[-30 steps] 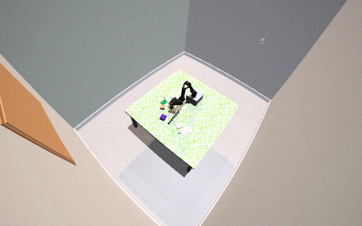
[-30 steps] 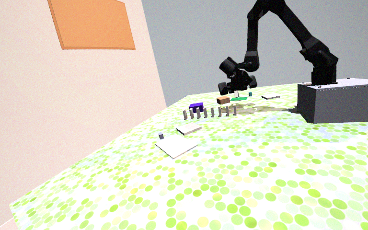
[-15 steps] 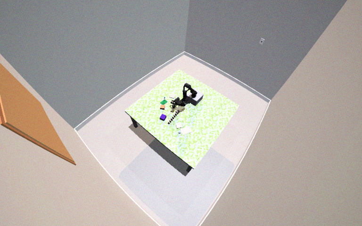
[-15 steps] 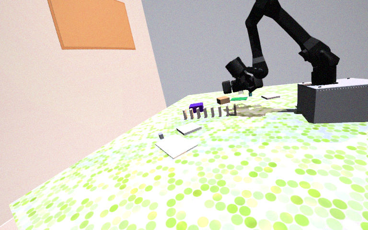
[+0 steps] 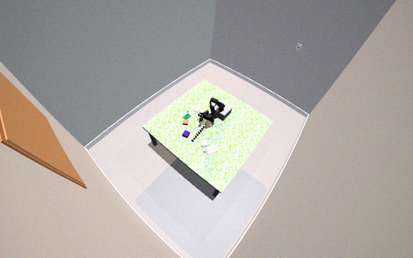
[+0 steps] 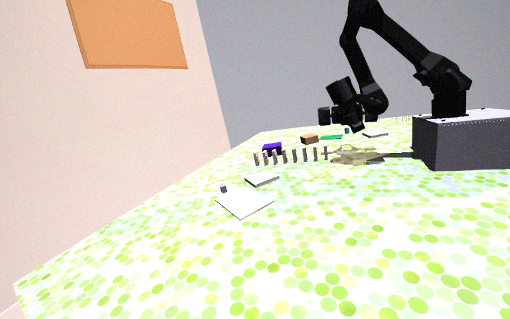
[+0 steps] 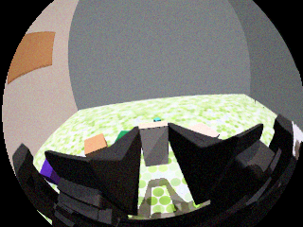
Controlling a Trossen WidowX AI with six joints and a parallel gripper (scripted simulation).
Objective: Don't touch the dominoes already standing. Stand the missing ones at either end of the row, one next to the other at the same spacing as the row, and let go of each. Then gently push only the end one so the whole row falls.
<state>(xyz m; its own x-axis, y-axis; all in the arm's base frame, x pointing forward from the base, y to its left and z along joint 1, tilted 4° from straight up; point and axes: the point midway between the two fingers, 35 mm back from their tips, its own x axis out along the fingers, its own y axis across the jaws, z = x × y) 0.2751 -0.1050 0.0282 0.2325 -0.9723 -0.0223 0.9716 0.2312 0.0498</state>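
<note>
The green flat piece is 13 cm to the right of my gripper tip, 12 cm below it and 9 cm ahead of it. The rest, counted from my gripper tip: brown block (17 cm ahead, 10 cm below, 6 cm to the right); then beige tile (13 cm to the right, 12 cm below, 10 cm behind); then small teal cylinder (19 cm to the right, 11 cm below, 2 cm ahead).
</note>
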